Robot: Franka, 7 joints.
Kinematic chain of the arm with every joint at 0, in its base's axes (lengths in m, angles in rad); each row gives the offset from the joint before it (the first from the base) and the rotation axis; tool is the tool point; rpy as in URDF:
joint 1: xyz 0 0 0.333 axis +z
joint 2: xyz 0 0 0 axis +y
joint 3: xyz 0 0 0.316 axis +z
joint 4: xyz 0.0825 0 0 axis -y
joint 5: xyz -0.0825 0 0.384 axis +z
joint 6: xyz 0 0 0 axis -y
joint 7: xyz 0.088 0 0 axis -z
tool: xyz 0 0 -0.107 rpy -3.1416 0 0
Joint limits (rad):
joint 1: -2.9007..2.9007
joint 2: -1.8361..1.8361
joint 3: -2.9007..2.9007
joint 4: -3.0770..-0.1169
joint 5: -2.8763..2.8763
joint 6: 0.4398..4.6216
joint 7: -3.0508..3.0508
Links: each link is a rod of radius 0.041 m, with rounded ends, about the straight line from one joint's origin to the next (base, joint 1, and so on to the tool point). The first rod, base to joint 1, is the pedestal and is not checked.
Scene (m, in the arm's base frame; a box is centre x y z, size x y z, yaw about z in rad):
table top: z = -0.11
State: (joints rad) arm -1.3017 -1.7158 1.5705 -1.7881 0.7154 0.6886 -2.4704
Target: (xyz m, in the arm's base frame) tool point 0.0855 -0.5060 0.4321
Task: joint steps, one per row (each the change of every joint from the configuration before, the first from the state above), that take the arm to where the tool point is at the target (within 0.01 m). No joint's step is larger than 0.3 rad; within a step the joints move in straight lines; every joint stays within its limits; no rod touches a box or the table.
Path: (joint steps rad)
1: -0.1193 0.2569 -0.1354 -0.0235 -0.0217 0.1092 0.0000
2: -0.1193 0.2569 -0.1355 -0.0234 -0.0216 0.1091 0.0000
3: -0.1193 0.2570 -0.1354 -0.0235 -0.0217 0.1092 0.0000
4: -0.1193 0.2569 -0.1354 -0.0235 -0.0217 0.1092 0.0000
5: -0.1192 0.2569 -0.1355 -0.0234 -0.0217 0.1092 0.0000
6: -0.1193 0.2569 -0.1354 -0.0235 -0.0216 0.1091 0.0000
7: -0.1193 0.2570 -0.1354 -0.0234 -0.0217 0.1092 0.0000

